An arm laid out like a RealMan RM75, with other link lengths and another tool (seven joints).
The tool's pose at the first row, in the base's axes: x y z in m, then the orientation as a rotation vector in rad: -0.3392 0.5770 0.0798 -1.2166 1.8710 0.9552
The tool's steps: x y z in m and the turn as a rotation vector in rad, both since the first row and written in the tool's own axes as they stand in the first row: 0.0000 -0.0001 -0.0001 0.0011 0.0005 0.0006; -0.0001 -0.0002 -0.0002 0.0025 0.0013 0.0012; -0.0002 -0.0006 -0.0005 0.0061 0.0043 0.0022; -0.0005 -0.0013 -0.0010 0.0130 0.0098 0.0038; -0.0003 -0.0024 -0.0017 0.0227 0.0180 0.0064; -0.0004 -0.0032 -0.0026 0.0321 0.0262 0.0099; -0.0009 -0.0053 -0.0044 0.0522 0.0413 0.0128
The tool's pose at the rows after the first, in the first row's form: -0.3391 0.5769 0.0798 -1.2158 1.8721 0.9542; -0.3390 0.5768 0.0799 -1.2150 1.8736 0.9527; -0.3387 0.5765 0.0801 -1.2141 1.8777 0.9481; -0.3380 0.5760 0.0804 -1.2125 1.8850 0.9393; -0.3371 0.5750 0.0804 -1.2102 1.8959 0.9269; -0.3365 0.5740 0.0807 -1.2073 1.9073 0.9152; -0.3347 0.5721 0.0816 -1.2030 1.9262 0.8887
